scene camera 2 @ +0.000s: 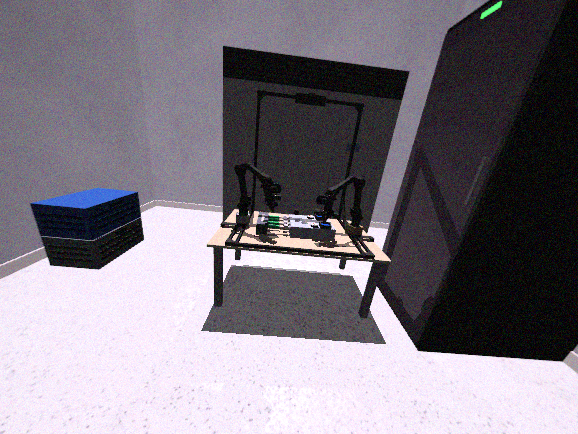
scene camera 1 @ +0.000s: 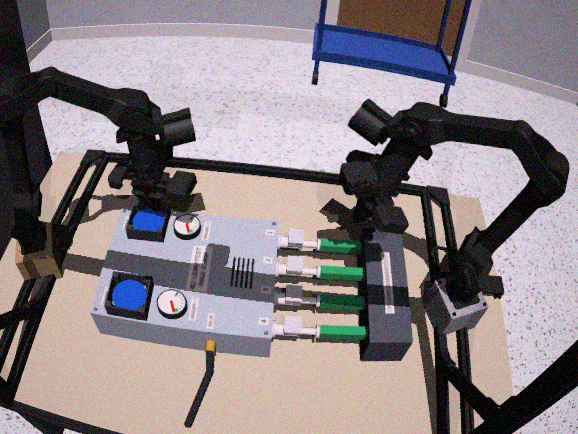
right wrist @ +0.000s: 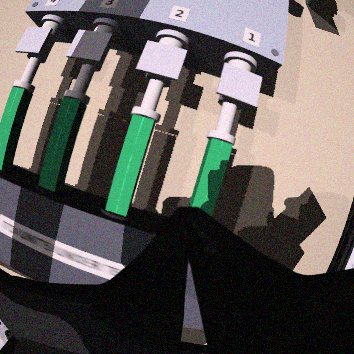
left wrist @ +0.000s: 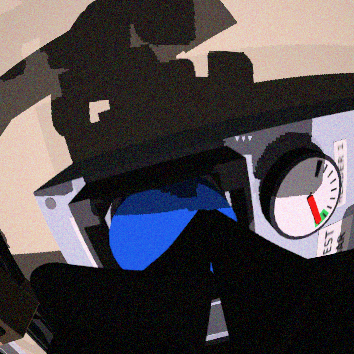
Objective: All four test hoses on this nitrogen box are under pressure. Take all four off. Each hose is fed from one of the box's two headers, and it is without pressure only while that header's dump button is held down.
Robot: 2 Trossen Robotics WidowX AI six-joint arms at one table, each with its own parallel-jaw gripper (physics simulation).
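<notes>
The grey nitrogen box carries two blue dump buttons, the rear one and the front one, both standing up. The needles of the rear gauge and the front gauge point at green marks. Green-sleeved hoses 1, 2, 3 and 4 sit on their ports. My left gripper is shut and empty above the rear button. My right gripper is shut and empty above hose 1's far end.
A dark block holds the hoses' far ends. A black supply line with an amber fitting leaves the box's front. A black frame rail runs behind the box. A blue cart stands on the floor beyond.
</notes>
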